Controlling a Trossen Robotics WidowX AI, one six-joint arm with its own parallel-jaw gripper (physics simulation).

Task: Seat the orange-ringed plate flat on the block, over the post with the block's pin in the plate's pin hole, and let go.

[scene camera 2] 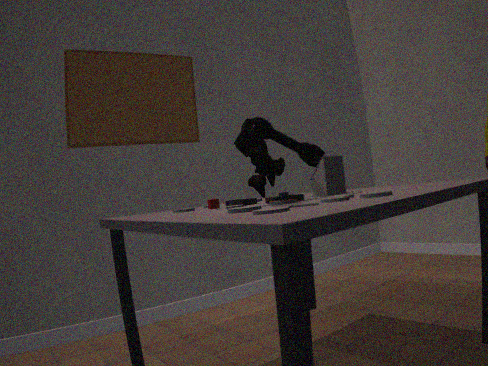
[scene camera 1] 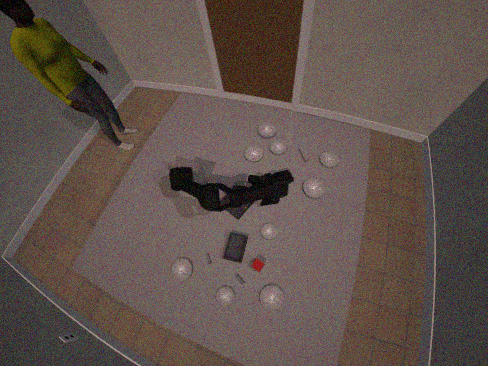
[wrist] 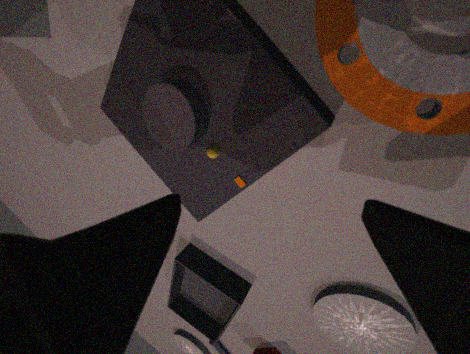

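Observation:
The dark block lies flat on the table. It carries a round post, a small yellow pin and an orange mark. The orange-ringed plate lies flat on the table beside the block, at the top right of the wrist view and cut off by its edge. In the overhead view the arm hides it. My gripper is open and empty. It points down and hangs well above the table, near the block's corner.
A dark open tray and a red cube lie near the block. Several white domed discs, one close by, are spread over the table. A grey upright box stands at the back. A person stands off to the left.

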